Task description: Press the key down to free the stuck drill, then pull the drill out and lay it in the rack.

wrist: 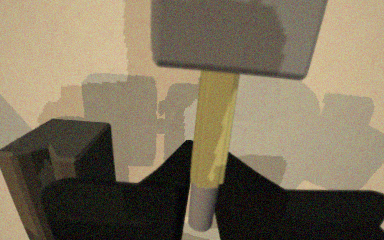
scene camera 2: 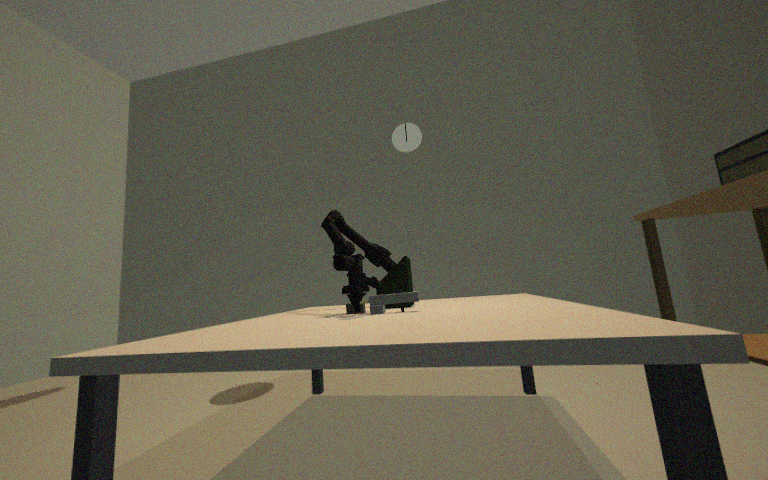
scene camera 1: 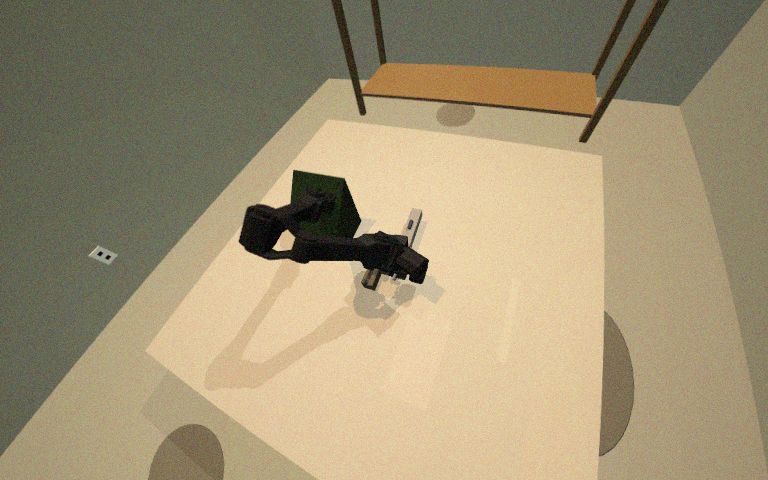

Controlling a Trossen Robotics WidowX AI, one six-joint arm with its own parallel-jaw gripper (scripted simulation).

Labels:
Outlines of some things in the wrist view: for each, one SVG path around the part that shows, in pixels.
My gripper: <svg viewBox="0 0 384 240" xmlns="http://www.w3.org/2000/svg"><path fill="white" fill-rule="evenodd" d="M228 152L224 183L219 186L217 203L214 210L220 240L384 240L384 229L380 227L384 222L383 193L372 190L285 190ZM193 140L186 140L158 169L151 172L150 175L139 183L64 178L58 181L55 180L43 189L40 199L54 240L181 240L191 183L190 170Z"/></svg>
A drill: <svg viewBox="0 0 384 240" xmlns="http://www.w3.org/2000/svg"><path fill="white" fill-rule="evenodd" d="M201 70L191 158L191 192L188 224L192 230L205 232L212 225L219 186L224 183L239 75L236 73Z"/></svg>

